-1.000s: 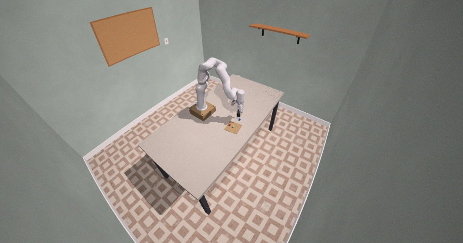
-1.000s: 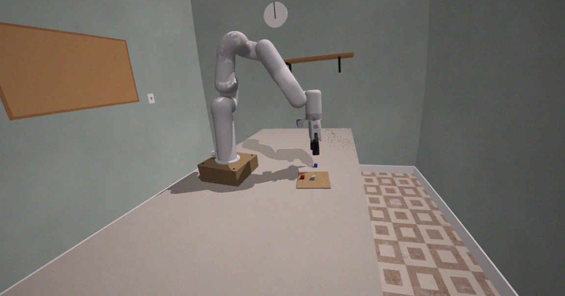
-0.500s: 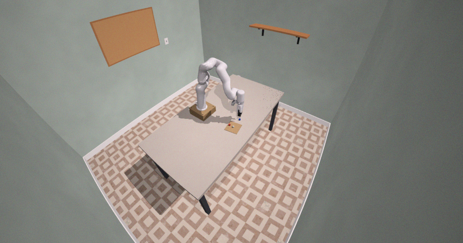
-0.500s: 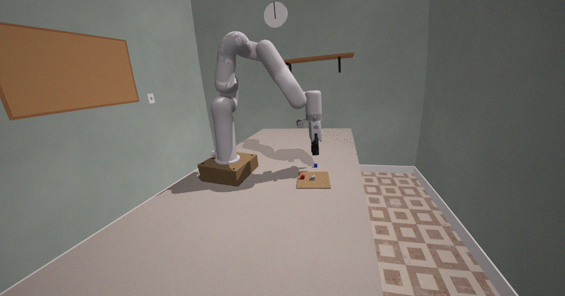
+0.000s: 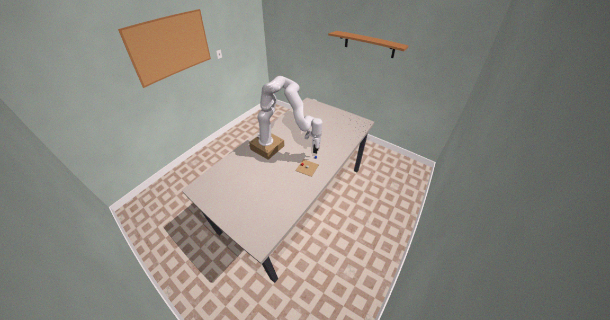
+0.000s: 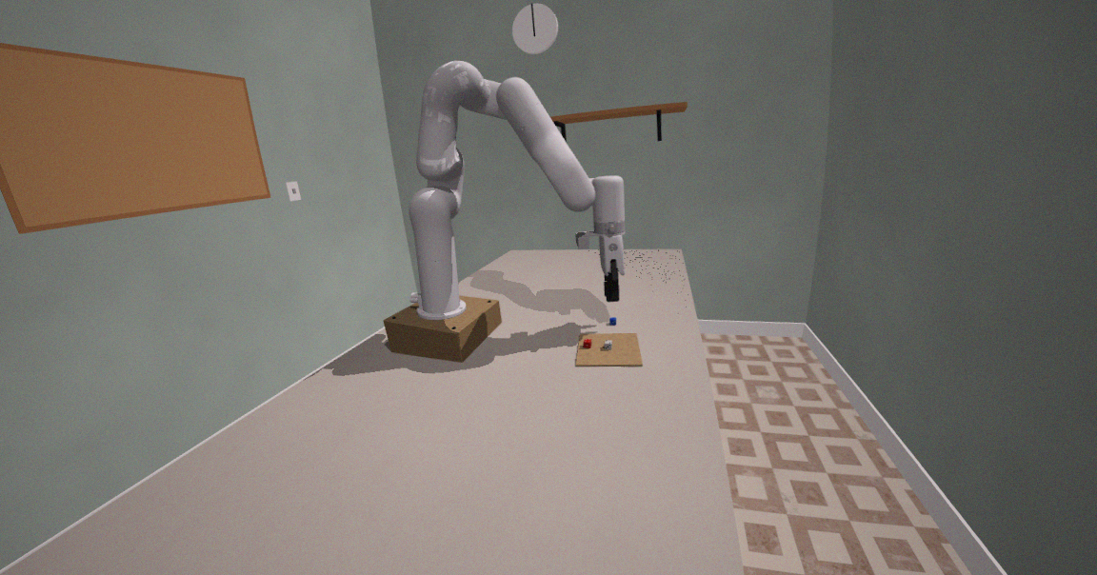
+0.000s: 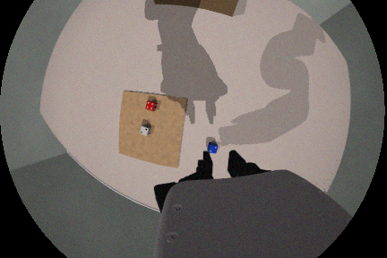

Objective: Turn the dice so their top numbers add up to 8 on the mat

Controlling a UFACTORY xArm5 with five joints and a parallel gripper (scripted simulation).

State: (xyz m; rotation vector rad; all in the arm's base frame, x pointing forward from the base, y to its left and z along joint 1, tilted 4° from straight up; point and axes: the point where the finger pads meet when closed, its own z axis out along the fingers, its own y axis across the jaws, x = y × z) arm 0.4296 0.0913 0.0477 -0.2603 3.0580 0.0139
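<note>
Right now the blue die is 9 cm below my hand. Also, from my hand: tan mat (13 cm to the right, 9 cm below, 1 cm behind); then white die (13 cm to the right, 8 cm below, 1 cm behind); then red die (13 cm to the right, 8 cm below, 5 cm behind).
</note>
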